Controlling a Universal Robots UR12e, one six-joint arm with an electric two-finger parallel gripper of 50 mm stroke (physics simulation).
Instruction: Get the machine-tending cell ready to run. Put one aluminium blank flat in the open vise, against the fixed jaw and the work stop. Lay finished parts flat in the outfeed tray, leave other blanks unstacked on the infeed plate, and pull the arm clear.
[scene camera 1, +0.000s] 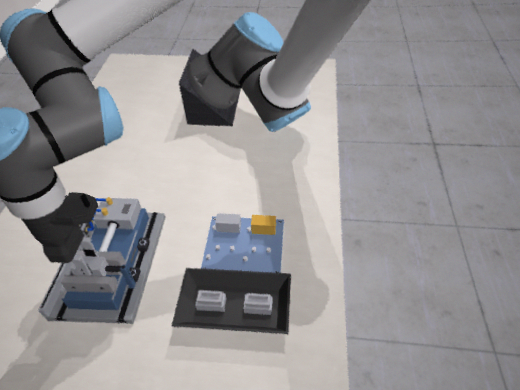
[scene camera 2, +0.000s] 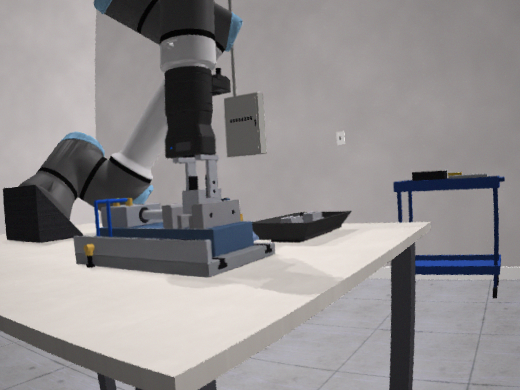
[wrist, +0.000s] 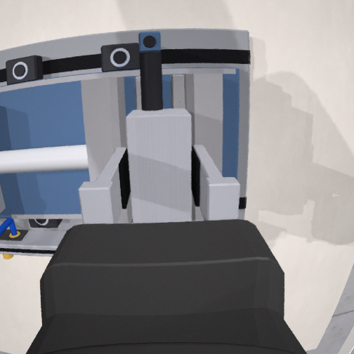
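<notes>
My gripper is shut on a grey aluminium blank, between the jaws of the open vise. The blank stands above the fixed jaw, close beside it; its underside is hidden. Its far end meets the black work stop in the wrist view. The moving jaw stands apart. Two finished parts lie apart in the outfeed tray. A grey blank sits on the infeed plate.
An orange block sits beside the grey blank on the plate, among small white pins. Clamps and a blue bracket flank the vise. The arm's dark wedge base stands on the table. A blue cart stands beyond.
</notes>
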